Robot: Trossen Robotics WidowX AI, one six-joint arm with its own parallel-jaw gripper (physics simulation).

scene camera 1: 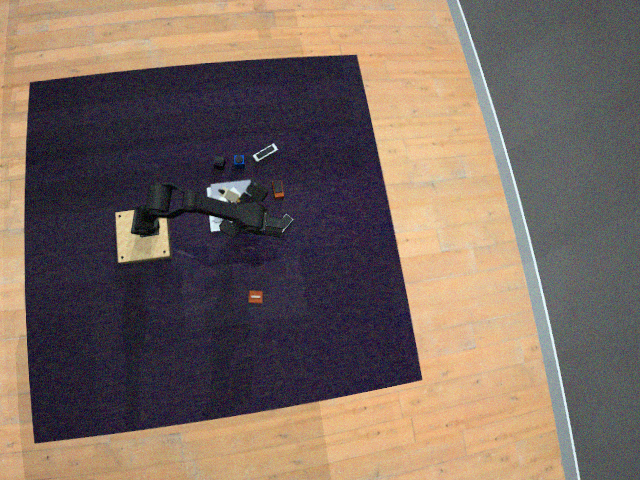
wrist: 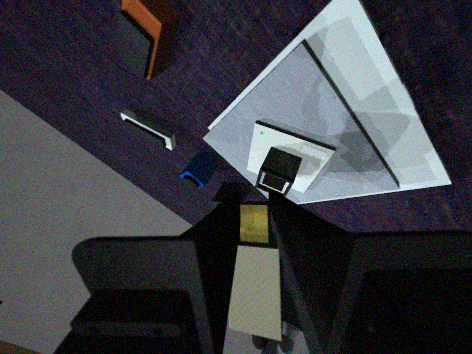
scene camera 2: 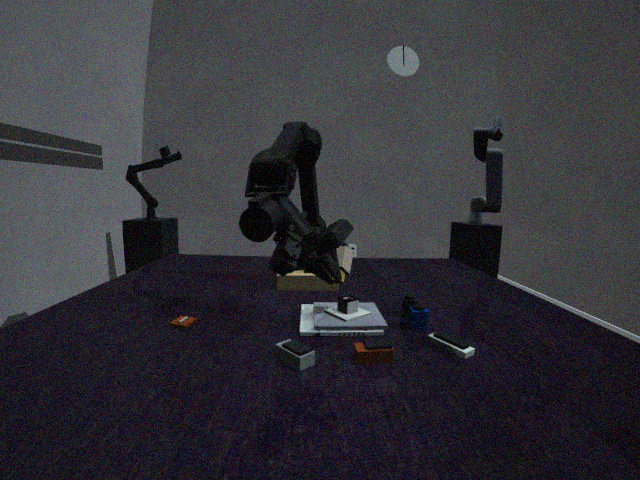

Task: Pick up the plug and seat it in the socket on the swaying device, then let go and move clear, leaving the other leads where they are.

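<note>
The plug, a beige block [scene camera 1: 230,194] [scene camera 2: 344,258] [wrist: 256,292] with a yellow tip, is between the fingers of my gripper [scene camera 2: 340,277] [wrist: 254,198], which is shut on it. The tip points outward past the fingers in the wrist view. The socket [scene camera 2: 348,304] [wrist: 281,167], a dark box with a pale-rimmed opening, stands on a white plate [scene camera 2: 361,313] [wrist: 256,147] with a green light. The plate lies on the grey-topped device [scene camera 1: 227,184] [scene camera 2: 374,321] [wrist: 295,85]. The plug is above the device in scene camera 2, apart from the socket. The arm covers part of the device in scene camera 1.
A black block [scene camera 1: 219,162], a blue block [scene camera 1: 238,160] [scene camera 2: 418,318] [wrist: 200,167] and a white strip [scene camera 1: 265,152] [scene camera 2: 450,345] [wrist: 148,130] lie beside the device. An orange block [scene camera 1: 278,189] [scene camera 2: 373,353] [wrist: 150,30] and a grey block [scene camera 2: 295,354] stand near it. An orange tile [scene camera 1: 255,297] [scene camera 2: 183,321] lies farther off.
</note>
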